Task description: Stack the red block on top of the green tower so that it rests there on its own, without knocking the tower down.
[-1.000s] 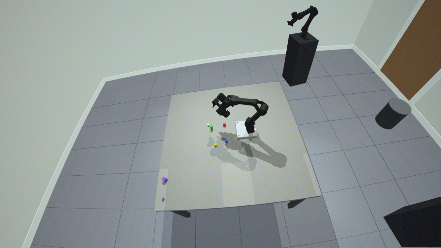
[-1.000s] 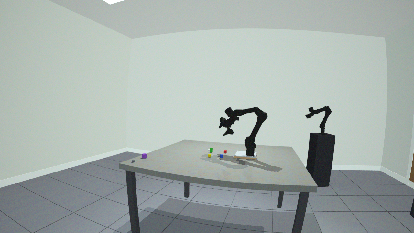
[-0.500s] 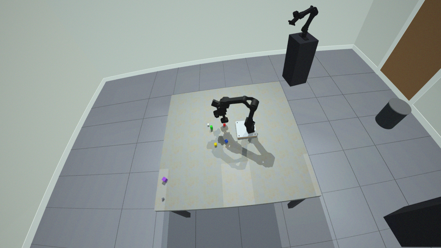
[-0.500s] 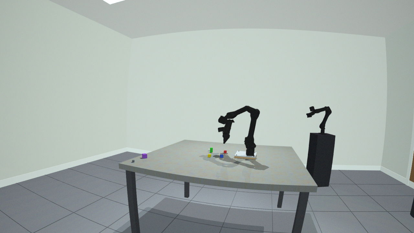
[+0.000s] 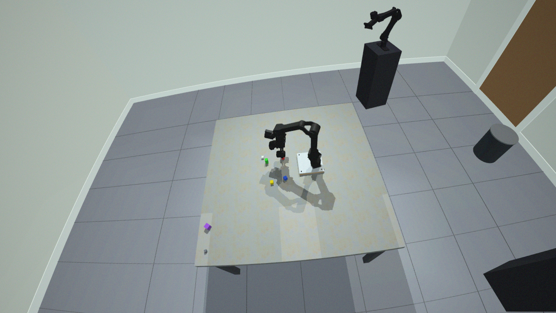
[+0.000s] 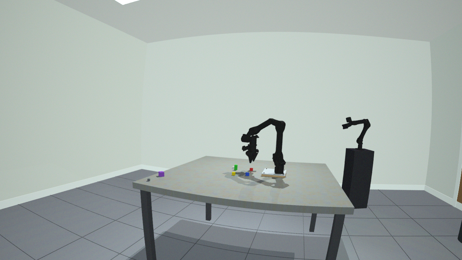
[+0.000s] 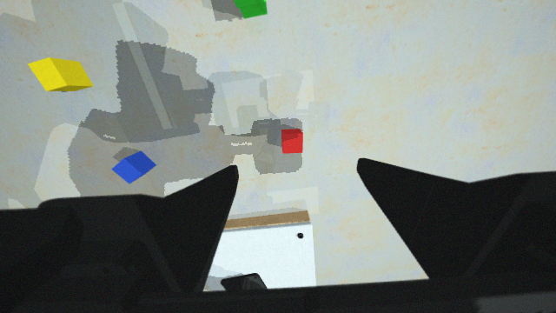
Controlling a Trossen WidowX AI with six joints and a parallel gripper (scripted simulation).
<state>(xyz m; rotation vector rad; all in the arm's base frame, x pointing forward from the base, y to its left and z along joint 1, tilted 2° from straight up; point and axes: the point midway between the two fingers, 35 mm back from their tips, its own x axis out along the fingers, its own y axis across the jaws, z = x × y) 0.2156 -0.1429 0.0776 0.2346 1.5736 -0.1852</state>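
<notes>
Now: gripper tip 60 mm above the red block. From my gripper tip the other things lie so: yellow block (130 mm ahead, 180 mm to the left, 60 mm below); white block (150 mm ahead, 60 mm to the right, 60 mm below); blue block (30 mm ahead, 180 mm to the left, 60 mm below).
</notes>
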